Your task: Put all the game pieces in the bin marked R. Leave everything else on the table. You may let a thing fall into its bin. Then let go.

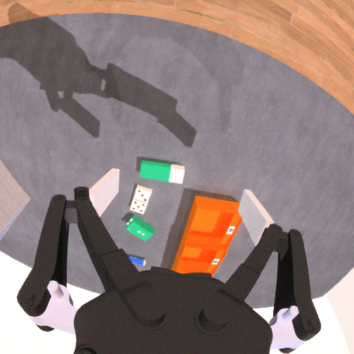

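My gripper (180,190) is open and empty, high above the table, its fingers spread either side of the objects and bin. A white domino (141,199) with black dots lies on the table on the left, inside the left finger. A green block (140,228) with small white marks lies just below it; its exact kind is too small to tell. An orange bin (216,203) stands to the right, inside the right finger. Its upper compartment carries the label R (230,230); a lower compartment carries another label (215,261). The gripper body hides the bin's lower end.
A green and white block (162,171) lies above the domino. A small blue cylinder (137,261) shows partly beside the gripper body. The round grey table (280,130) has a curved edge with wood floor (320,45) beyond. The arm's shadow falls at the upper left.
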